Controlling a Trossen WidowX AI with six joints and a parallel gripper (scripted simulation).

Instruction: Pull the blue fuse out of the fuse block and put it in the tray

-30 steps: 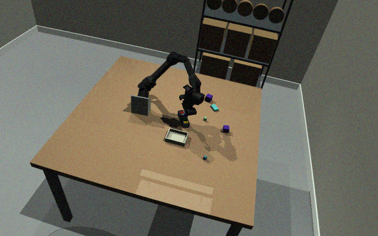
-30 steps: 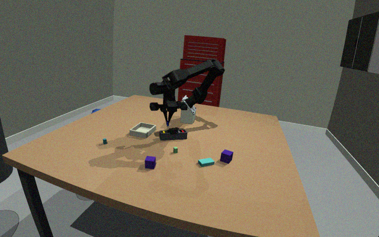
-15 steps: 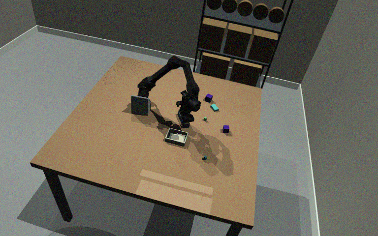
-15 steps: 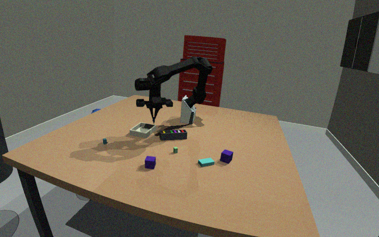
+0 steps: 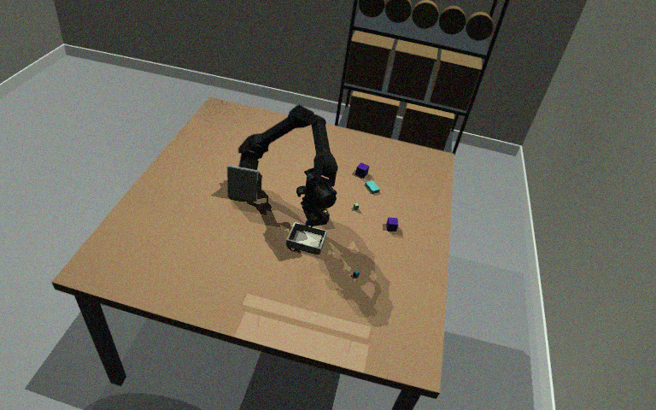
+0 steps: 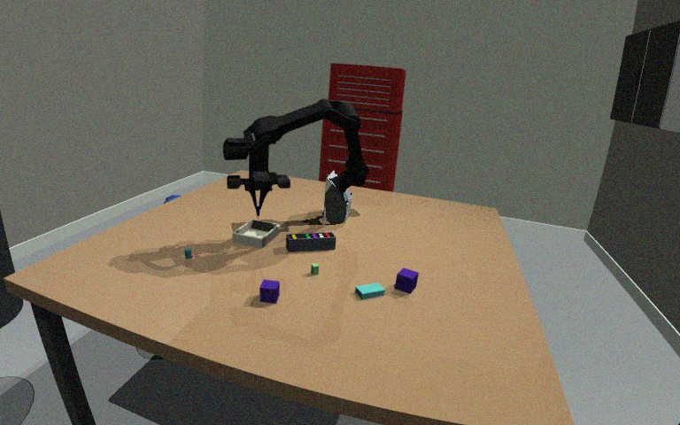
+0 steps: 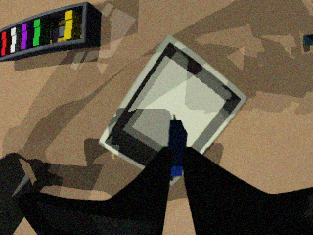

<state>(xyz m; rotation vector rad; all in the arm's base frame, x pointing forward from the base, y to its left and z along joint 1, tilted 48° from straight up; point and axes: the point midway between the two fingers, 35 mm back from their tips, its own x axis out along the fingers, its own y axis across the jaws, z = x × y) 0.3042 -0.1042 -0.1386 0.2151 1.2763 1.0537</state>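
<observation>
The tray lies 90 mm below my gripper tip. The rest, counted from my gripper tip: small teal piece 210 mm ahead, 120 mm to the right, 80 mm below; then blue fuse 10 mm below; then small green piece 150 mm ahead, 240 mm to the left, 80 mm below.
</observation>
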